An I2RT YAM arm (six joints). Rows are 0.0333 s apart.
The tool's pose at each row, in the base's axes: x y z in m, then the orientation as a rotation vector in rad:
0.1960 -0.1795 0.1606 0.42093 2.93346 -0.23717
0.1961 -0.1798 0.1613 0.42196 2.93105 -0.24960
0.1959 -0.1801 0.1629 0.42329 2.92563 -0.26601
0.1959 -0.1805 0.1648 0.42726 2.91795 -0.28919
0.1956 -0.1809 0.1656 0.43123 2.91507 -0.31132
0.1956 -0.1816 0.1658 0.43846 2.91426 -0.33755
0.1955 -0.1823 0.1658 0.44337 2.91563 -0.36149
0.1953 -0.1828 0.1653 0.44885 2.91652 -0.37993
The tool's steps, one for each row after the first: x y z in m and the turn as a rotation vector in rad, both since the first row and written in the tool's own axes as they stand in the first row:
-0.0003 -0.0003 -0.0006 0.00822 -0.00239 0.00030
-0.0005 -0.0009 -0.0021 0.01893 -0.00765 0.00104
-0.0010 -0.0015 -0.0039 0.03427 -0.01457 0.00345
-0.0009 -0.0021 -0.0047 0.04928 -0.01664 0.00509
-0.0012 -0.0028 -0.0047 0.06743 -0.01586 0.00822
-0.0012 -0.0035 -0.0046 0.08399 -0.01322 0.00960
-0.0011 -0.0040 -0.0041 0.09684 -0.01089 0.01177

